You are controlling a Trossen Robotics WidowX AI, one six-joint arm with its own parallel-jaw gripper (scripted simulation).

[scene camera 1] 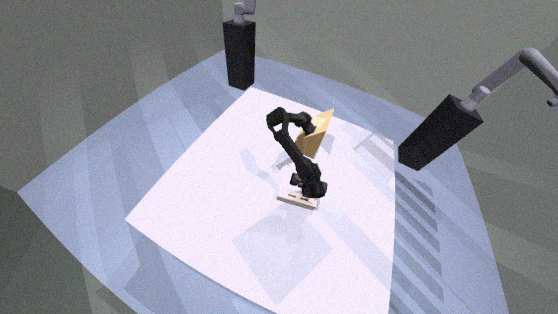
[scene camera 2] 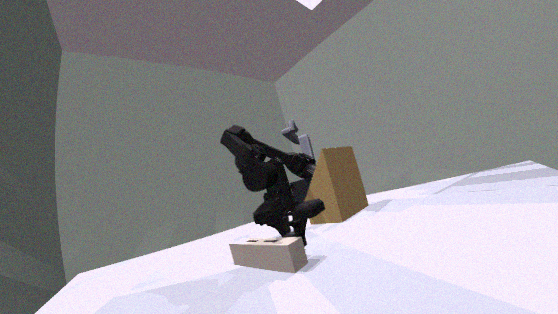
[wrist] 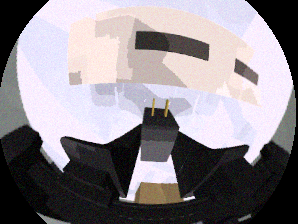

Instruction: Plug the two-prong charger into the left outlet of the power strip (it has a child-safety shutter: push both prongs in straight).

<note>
The gripper holds a dark two-prong charger.
The gripper also shows in the wrist view.
</note>
